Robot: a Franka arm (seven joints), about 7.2 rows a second.
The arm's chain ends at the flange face. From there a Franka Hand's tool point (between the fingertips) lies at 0.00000 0.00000 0.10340 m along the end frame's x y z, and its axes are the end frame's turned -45 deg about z.
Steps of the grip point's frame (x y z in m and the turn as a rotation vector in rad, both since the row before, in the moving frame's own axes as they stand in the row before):
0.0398 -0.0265 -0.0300 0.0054 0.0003 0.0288
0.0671 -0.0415 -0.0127 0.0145 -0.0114 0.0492
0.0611 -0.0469 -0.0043 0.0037 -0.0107 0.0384
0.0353 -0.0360 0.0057 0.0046 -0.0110 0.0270
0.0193 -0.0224 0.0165 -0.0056 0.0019 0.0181
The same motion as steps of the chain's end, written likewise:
0.0098 -0.0465 -0.0300 0.0040 -0.0036 0.0288
0.0200 -0.0765 -0.0127 0.0022 -0.0183 0.0492
0.0111 -0.0769 -0.0043 -0.0049 -0.0102 0.0384
0.0007 -0.0509 0.0057 -0.0045 -0.0110 0.0270
-0.0027 -0.0298 0.0165 -0.0026 0.0053 0.0181

